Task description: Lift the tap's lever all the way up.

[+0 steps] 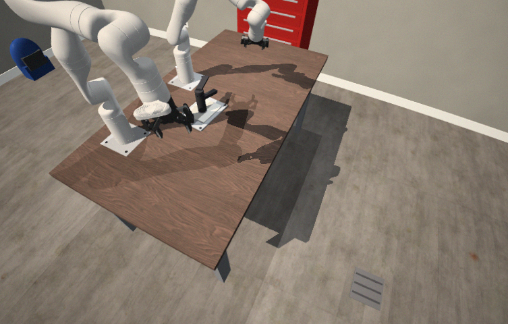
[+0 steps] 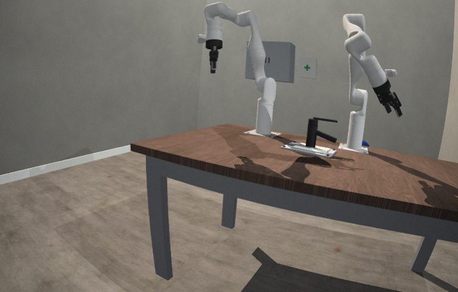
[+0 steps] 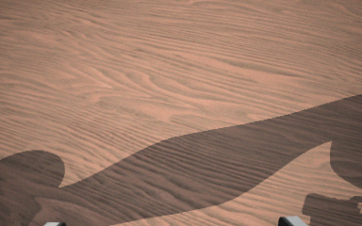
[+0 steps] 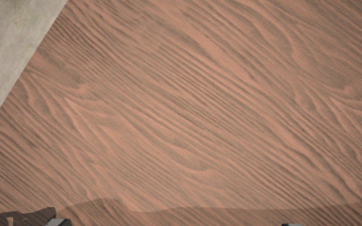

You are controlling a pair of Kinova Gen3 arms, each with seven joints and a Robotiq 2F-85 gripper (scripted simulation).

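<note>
Now: the flat lever 480 mm to the left of my right hand, 220 mm behind it and 170 mm below it.
</note>
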